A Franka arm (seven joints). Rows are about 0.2 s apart.
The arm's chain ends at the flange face. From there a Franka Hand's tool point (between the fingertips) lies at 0.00 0.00 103.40 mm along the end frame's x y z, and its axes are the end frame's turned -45 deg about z.
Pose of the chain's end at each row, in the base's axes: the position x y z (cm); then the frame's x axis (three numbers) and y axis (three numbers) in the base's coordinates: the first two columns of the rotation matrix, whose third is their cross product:
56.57 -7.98 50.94 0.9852 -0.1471 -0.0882 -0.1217 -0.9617 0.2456
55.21 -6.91 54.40 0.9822 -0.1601 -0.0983 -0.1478 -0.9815 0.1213
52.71 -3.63 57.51 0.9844 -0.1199 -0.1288 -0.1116 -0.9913 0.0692
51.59 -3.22 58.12 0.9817 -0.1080 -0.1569 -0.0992 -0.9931 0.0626
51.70 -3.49 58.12 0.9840 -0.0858 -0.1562 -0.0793 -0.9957 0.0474
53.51 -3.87 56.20 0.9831 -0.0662 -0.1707 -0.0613 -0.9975 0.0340
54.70 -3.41 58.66 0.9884 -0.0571 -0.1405 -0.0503 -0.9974 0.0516
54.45 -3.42 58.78 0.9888 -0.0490 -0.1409 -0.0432 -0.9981 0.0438
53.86 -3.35 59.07 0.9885 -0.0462 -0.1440 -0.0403 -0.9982 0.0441
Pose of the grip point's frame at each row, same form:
55.32 -10.37 40.96 0.7827 0.5760 -0.2360 0.6106 -0.7840 0.1113
54.01 -7.99 44.19 0.7990 0.5808 -0.1553 0.5900 -0.8072 0.0163
51.30 -4.19 47.28 0.7750 0.6162 -0.1400 0.6172 -0.7857 -0.0421
49.91 -3.69 47.93 0.7643 0.6259 -0.1552 0.6240 -0.7786 -0.0667
50.05 -3.84 47.92 0.7519 0.6434 -0.1440 0.6397 -0.7647 -0.0769
51.73 -4.11 46.02 0.7385 0.6585 -0.1447 0.6518 -0.7521 -0.0967
53.22 -3.86 48.44 0.7345 0.6649 -0.1358 0.6633 -0.7456 -0.0629
52.97 -3.80 48.55 0.7297 0.6711 -0.1306 0.6686 -0.7404 -0.0687
52.35 -3.74 48.85 0.7275 0.6732 -0.1330 0.6705 -0.7385 -0.0706

